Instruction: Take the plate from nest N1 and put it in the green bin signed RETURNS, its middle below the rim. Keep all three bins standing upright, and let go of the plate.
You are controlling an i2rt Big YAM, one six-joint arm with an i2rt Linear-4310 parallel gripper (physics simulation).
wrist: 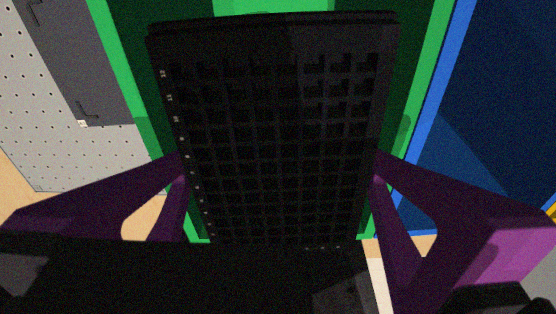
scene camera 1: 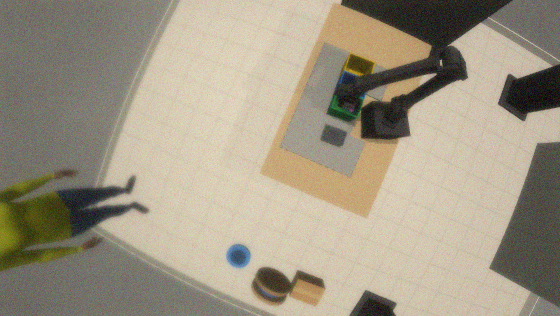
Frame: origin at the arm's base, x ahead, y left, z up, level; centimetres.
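Where they show: gripper, between the fingertips: (wrist: pixel 278 158) (scene camera 1: pixel 348 103); arm's base, origin of its link: (scene camera 1: pixel 390 118).
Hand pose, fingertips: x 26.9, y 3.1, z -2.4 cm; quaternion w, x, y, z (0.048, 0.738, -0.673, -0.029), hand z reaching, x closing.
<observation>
Each offset is from my fingertips to the top centre of the thing. Level surfaces: height alone.
A black multi-well plate {dx +0.1, dy +0.0, dz +1.7 cm} (wrist: pixel 280 140) with numbered rows lies between the purple fingers of my gripper (wrist: pixel 278 158) (scene camera 1: pixel 348 104). The gripper is shut on the plate by its two long sides. The plate is over the green bin {dx +0.5, dy +0.1, dz -0.4 cm} (wrist: pixel 114 55) (scene camera 1: pixel 343 116), with the bin's green rim showing on both sides of it. How deep the plate sits relative to the rim cannot be told. The green bin stands upright; its sign does not show. In the scene view the arm partly hides the bin and the plate.
The blue bin {dx +2.1, dy -12.9, dz -0.4 cm} (wrist: pixel 480 100) (scene camera 1: pixel 348 78) stands right beside the green bin, and the yellow bin {dx +3.6, dy -26.0, dz -0.4 cm} (scene camera 1: pixel 360 56) beyond it. A dark grey nest {dx -3.4, dy +18.9, dz -16.9 cm} (scene camera 1: pixel 334 135) (wrist: pixel 75 60) lies on the perforated grey board {dz -18.4 cm} (scene camera 1: pixel 310 117) (wrist: pixel 30 110). A person (scene camera 1: pixel 37 220) is at the far left.
</observation>
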